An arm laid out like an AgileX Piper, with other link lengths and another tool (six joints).
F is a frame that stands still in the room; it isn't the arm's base.
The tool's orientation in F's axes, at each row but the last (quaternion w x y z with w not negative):
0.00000 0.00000 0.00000 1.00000
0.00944 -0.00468 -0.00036 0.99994
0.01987 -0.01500 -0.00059 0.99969
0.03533 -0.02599 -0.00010 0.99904
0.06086 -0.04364 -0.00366 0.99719
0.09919 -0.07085 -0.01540 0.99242
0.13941 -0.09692 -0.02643 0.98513
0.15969 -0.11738 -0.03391 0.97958
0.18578 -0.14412 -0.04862 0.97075
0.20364 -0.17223 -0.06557 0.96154
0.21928 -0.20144 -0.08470 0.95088
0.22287 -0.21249 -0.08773 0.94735
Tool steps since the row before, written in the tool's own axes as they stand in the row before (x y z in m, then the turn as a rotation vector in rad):
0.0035 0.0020 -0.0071 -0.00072 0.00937 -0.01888
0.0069 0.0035 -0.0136 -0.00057 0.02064 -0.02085
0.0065 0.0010 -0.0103 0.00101 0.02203 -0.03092
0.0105 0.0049 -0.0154 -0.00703 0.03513 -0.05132
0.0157 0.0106 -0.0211 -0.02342 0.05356 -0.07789
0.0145 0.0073 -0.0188 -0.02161 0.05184 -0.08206
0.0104 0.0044 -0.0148 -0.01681 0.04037 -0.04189
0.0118 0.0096 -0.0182 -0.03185 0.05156 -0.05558
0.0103 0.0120 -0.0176 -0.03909 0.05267 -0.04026
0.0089 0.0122 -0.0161 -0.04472 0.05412 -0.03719
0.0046 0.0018 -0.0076 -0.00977 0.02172 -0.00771
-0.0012 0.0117 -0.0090 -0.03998 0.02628 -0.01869
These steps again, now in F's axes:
-0.0035 -0.0020 -0.0071 0.00072 -0.00937 -0.01888
-0.0068 -0.0034 -0.0137 0.00038 -0.02063 -0.02086
-0.0062 -0.0007 -0.0105 -0.00096 -0.02195 -0.03098
-0.0100 -0.0042 -0.0159 0.00719 -0.03562 -0.05096
-0.0150 -0.0086 -0.0225 0.02349 -0.05586 -0.07624
-0.0128 -0.0040 -0.0209 0.02267 -0.05374 -0.08054
-0.0081 -0.0009 -0.0168 0.01327 -0.04240 -0.04115
-0.0094 -0.0048 -0.0212 0.02701 -0.05742 -0.05230
-0.0081 -0.0065 -0.0213 0.02850 -0.06179 -0.03596
-0.0064 -0.0065 -0.0201 0.03170 -0.06561 -0.03167
-0.0013 0.0010 -0.0089 0.00296 -0.02317 -0.00901
0.0004 -0.0103 -0.0107 0.03054 -0.04030 -0.00904

